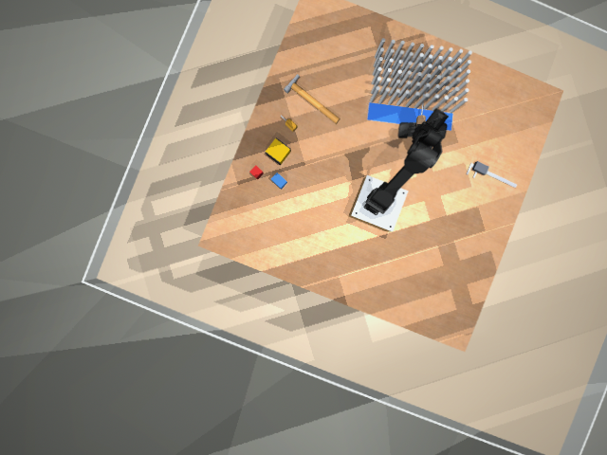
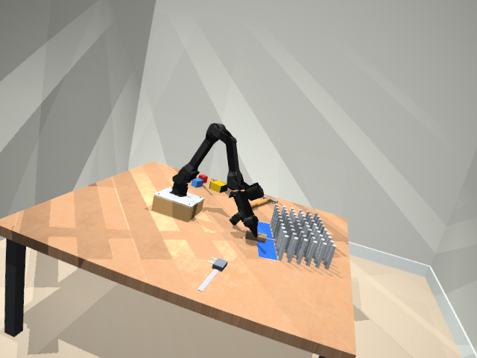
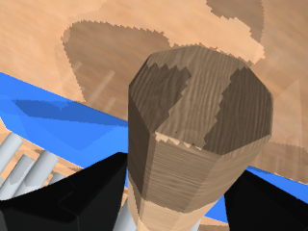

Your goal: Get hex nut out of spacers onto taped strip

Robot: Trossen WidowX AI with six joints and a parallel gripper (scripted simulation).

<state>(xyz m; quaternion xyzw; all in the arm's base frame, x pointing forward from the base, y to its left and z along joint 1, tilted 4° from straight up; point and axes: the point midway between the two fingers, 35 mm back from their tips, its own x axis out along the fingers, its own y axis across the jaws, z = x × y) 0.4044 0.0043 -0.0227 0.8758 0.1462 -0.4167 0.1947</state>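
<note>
My gripper tip is now 20 mm short of the blue taped strip, 60 mm to the right of it and 20 mm above it. The rest, counted from my gripper tip: blue cube: 550 mm behind, 400 mm to the left; grey hex nut: 190 mm ahead, 90 mm to the left, 20 mm below; yellow screwdriver: 310 mm behind, 500 mm to the left.
</note>
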